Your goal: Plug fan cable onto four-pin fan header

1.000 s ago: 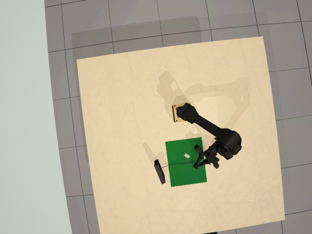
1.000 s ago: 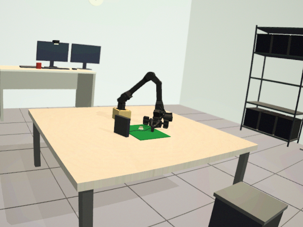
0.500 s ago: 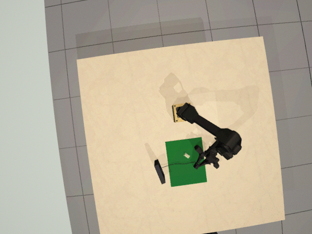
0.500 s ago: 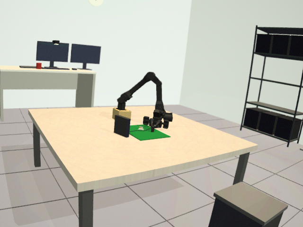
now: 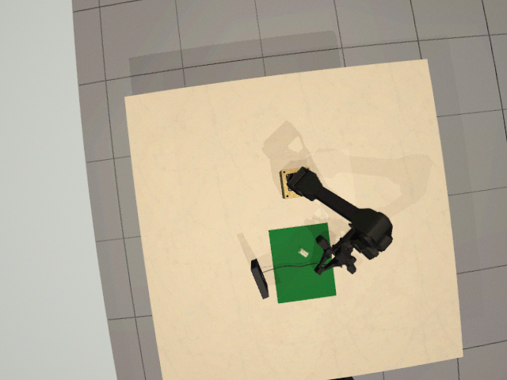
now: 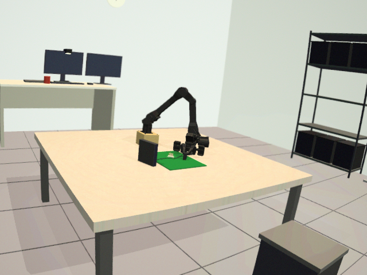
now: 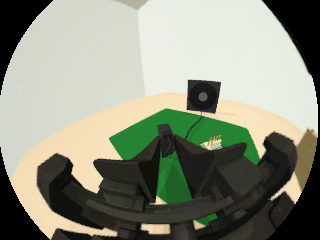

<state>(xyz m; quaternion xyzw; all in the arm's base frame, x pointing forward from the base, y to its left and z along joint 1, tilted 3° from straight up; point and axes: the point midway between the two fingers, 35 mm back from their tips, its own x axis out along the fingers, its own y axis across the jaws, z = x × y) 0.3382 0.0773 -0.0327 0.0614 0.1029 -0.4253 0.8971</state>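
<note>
My gripper tip is 6 cm to the left of the green board, 5 cm above it and 2 cm past it. Also, from my gripper tip: dark plug 1 cm below; black fan 23 cm to the right, 2 cm behind, 2 cm above; four-pin header 7 cm behind, 5 cm to the right, 3 cm below.
</note>
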